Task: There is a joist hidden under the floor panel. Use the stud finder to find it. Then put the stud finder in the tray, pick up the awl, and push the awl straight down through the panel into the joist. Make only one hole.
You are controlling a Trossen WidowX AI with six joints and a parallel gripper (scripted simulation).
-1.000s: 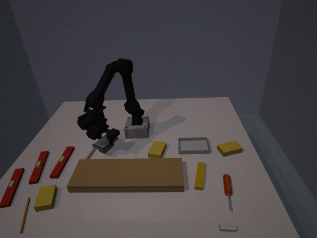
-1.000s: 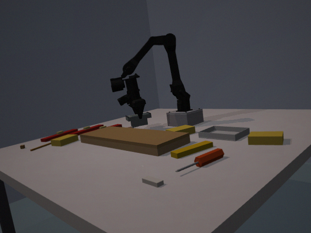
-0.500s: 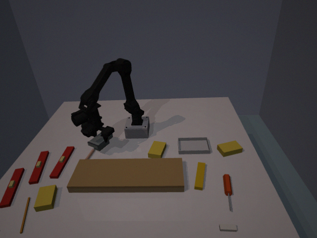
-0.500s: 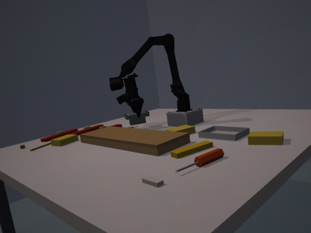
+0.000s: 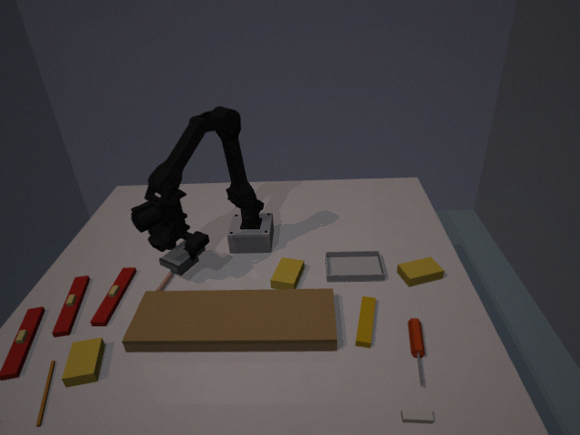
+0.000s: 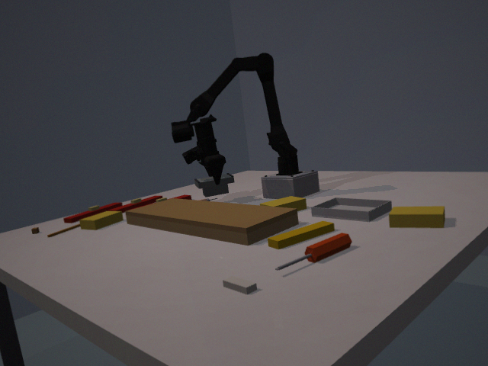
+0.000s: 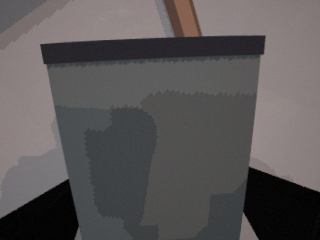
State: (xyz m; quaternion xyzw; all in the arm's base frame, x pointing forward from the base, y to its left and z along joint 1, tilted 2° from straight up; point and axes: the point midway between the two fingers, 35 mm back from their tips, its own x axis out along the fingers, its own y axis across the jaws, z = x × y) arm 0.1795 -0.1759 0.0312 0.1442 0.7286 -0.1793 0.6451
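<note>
My gripper tip is now 10 mm past the stud finder and 20 mm above it. The rest, counted from my gripper tip: thin stick: 420 mm ahead, 210 mm to the right, 70 mm below; awl: 20 mm ahead, 50 mm to the right, 60 mm below; grey tray: 30 mm behind, 500 mm to the left, 60 mm below.
</note>
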